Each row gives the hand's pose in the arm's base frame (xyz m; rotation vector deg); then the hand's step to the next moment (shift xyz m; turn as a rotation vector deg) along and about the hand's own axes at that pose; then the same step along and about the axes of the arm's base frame.
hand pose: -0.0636 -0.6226 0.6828 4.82 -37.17 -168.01
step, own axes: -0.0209 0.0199 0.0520 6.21 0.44 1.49
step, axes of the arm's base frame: 0.0187 0.0068 0.0560 -6.21 -0.68 1.38
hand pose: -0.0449 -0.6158 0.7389 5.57 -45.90 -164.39
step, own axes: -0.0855 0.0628 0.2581 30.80 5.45 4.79
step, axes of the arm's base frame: 0.0656 0.0931 0.2548 -30.09 -7.45 6.33
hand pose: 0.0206 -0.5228 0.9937 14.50 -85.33 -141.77
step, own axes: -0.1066 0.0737 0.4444 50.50 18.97 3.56
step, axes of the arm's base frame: -0.0096 0.3727 0.2743 -47.01 -20.36 17.26
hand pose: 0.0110 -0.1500 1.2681 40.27 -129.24 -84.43
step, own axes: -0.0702 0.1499 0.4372 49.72 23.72 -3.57
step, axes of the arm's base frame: -0.2114 0.4153 -0.0365 -43.52 -23.61 24.41
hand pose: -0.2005 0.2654 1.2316 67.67 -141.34 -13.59
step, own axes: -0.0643 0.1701 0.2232 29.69 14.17 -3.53
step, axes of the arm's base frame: -0.1777 0.1533 -0.1668 -25.41 -14.07 15.85
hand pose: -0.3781 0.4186 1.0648 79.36 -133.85 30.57
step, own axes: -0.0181 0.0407 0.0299 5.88 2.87 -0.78
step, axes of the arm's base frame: -0.0316 0.0167 -0.0400 -5.08 -2.72 3.20
